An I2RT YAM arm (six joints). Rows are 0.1 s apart.
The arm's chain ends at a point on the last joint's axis. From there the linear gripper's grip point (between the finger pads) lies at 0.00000 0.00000 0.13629 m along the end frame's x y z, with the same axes.
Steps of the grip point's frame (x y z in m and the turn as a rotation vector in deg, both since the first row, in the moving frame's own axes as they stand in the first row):
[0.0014 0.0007 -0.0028 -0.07 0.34 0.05]
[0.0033 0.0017 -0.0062 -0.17 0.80 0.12]
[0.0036 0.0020 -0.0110 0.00 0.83 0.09]
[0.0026 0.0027 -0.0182 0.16 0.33 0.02]
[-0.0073 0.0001 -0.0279 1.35 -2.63 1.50]
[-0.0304 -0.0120 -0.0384 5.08 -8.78 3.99]
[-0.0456 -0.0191 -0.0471 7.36 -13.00 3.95]
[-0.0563 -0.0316 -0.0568 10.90 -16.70 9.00]
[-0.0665 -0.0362 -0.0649 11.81 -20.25 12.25]
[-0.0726 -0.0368 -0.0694 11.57 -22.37 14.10]
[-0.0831 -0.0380 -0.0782 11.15 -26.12 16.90]
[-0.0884 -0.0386 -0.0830 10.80 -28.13 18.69]
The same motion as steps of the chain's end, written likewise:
[0.0006 0.0005 -0.0028 -0.07 0.34 0.05]
[0.0014 0.0013 -0.0062 -0.17 0.80 0.12]
[0.0016 0.0020 -0.0110 0.00 0.83 0.09]
[0.0018 0.0031 -0.0182 0.16 0.33 0.02]
[-0.0011 0.0034 -0.0277 1.35 -2.63 1.50]
[-0.0101 0.0007 -0.0363 5.08 -8.78 3.99]
[-0.0157 -0.0007 -0.0425 7.36 -13.00 3.95]
[-0.0195 -0.0032 -0.0486 10.90 -16.70 9.00]
[-0.0230 -0.0040 -0.0537 11.81 -20.25 12.25]
[-0.0249 -0.0040 -0.0565 11.57 -22.37 14.10]
[-0.0282 -0.0040 -0.0619 11.15 -26.12 16.90]
[-0.0297 -0.0039 -0.0647 10.80 -28.13 18.69]

